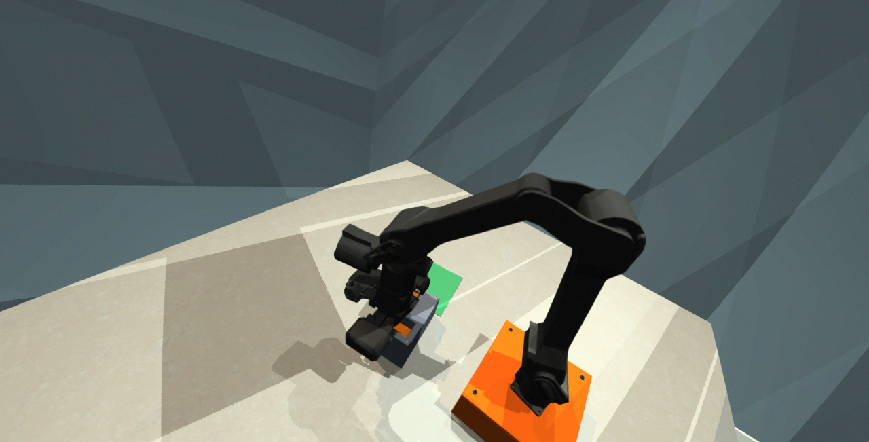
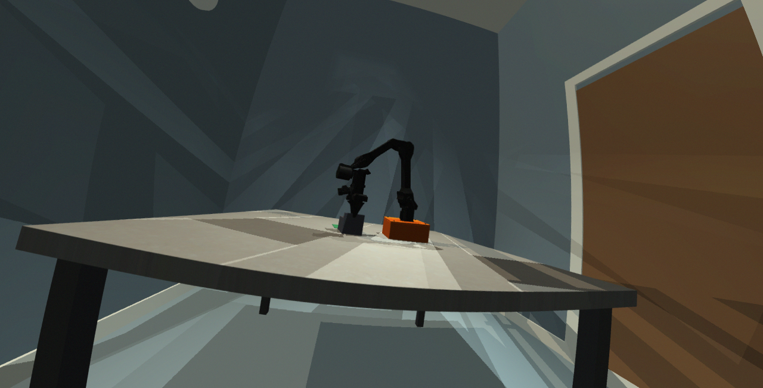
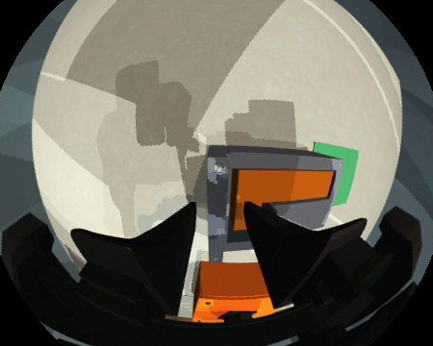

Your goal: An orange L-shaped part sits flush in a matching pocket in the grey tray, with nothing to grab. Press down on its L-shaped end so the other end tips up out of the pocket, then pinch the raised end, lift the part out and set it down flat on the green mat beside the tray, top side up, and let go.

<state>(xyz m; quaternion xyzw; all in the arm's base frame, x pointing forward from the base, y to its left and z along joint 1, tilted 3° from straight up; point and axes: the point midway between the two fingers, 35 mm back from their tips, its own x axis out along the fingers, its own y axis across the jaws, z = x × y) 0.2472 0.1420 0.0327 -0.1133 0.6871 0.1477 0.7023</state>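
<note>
Now: the orange L-shaped part 5 cm to the right of my gripper tip, 3 cm below it and 2 cm ahead of it. Also, from my gripper tip: green mat: 21 cm to the right, 9 cm below, 8 cm ahead.
</note>
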